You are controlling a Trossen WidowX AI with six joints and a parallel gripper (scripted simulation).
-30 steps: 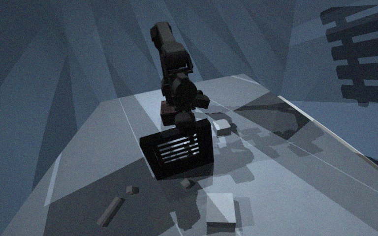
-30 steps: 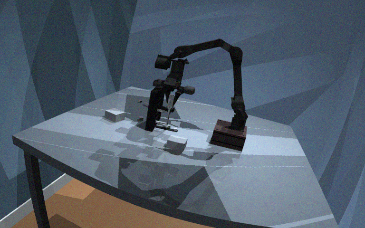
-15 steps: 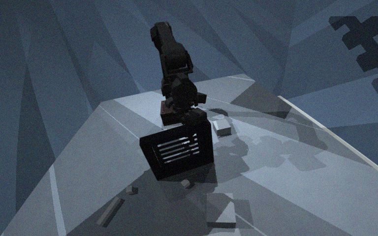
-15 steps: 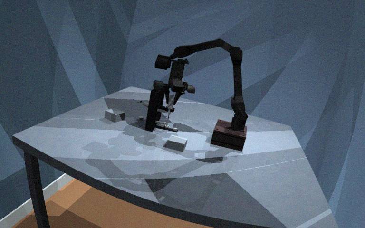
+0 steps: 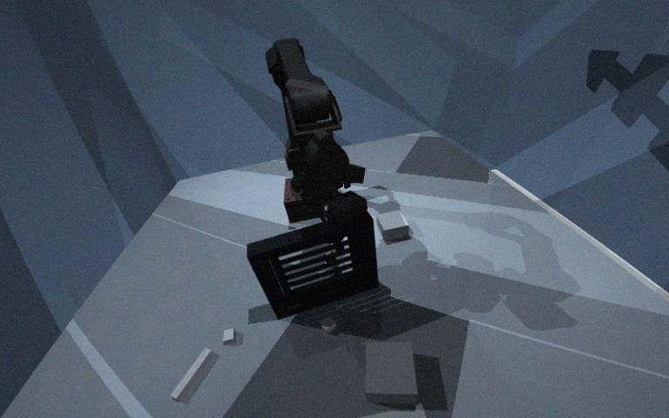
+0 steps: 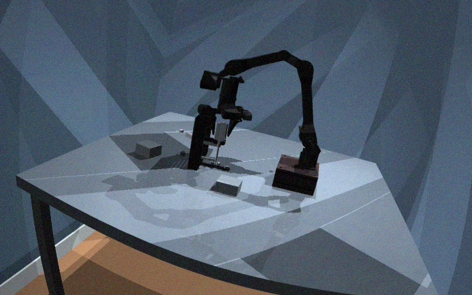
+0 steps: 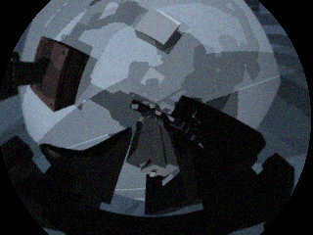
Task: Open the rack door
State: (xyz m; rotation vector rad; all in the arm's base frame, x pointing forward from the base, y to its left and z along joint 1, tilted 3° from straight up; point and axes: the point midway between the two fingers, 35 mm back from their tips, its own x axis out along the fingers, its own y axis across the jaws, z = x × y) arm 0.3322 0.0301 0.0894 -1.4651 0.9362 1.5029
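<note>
Now: gripper tip 2 cm above the thin upright handle and 1 cm to the left of it. Round my gripper tip: thin bar (32 cm to the right, 17 cm ahead, 12 cm below).
</note>
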